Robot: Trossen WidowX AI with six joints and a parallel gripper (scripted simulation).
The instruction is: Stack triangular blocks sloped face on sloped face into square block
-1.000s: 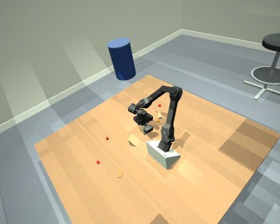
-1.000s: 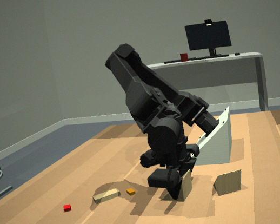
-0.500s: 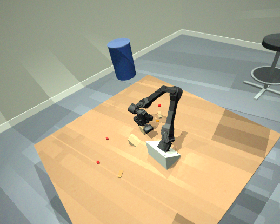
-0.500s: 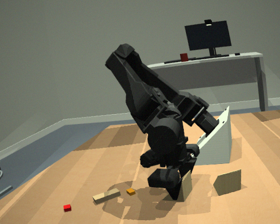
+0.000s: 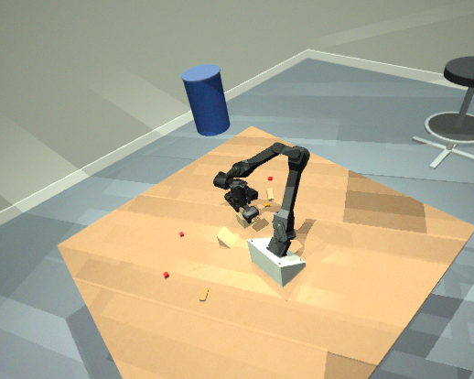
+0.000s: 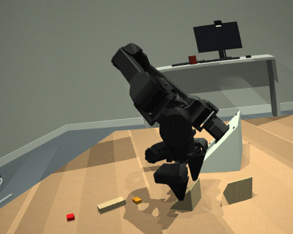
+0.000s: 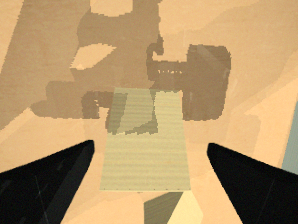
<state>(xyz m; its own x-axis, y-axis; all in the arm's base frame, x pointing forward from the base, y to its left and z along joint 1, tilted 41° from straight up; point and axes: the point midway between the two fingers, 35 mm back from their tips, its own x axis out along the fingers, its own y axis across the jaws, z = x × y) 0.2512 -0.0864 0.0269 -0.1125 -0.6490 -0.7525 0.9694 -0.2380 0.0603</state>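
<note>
Now: gripper tip 1 cm past the orange cube, 14 cm to the left of it and 3 cm above it. From my gripper tip the other things lie so: red cube 9 cm ahead, 30 cm to the right, 3 cm below; then pale bar 2 cm ahead, 20 cm to the right, 3 cm below.
</note>
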